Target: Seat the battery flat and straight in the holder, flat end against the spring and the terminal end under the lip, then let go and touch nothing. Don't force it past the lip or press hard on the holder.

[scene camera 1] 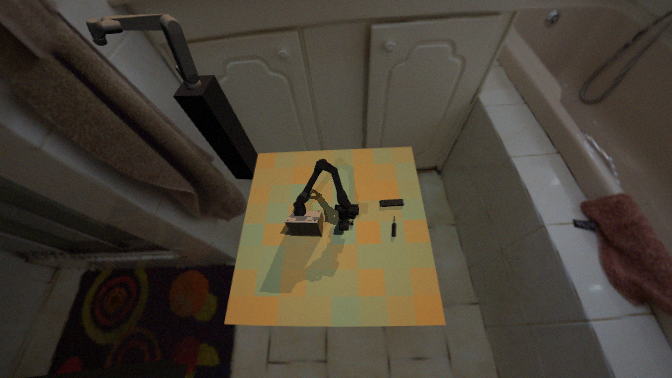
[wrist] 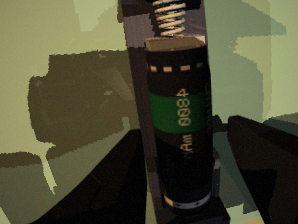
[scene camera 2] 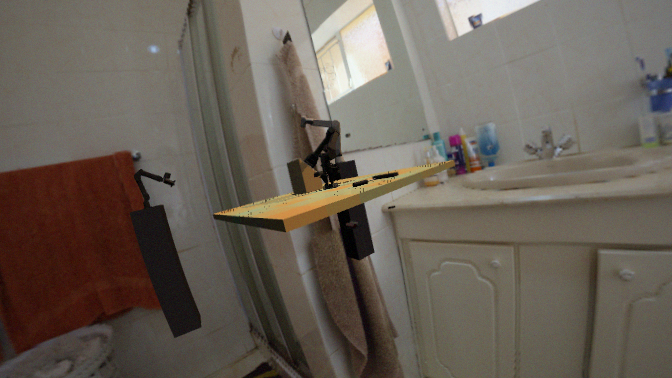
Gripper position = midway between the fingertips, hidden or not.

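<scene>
There is my gripper (wrist: 185, 133), which I can see, and I can see a battery (wrist: 180, 94) too.
</scene>
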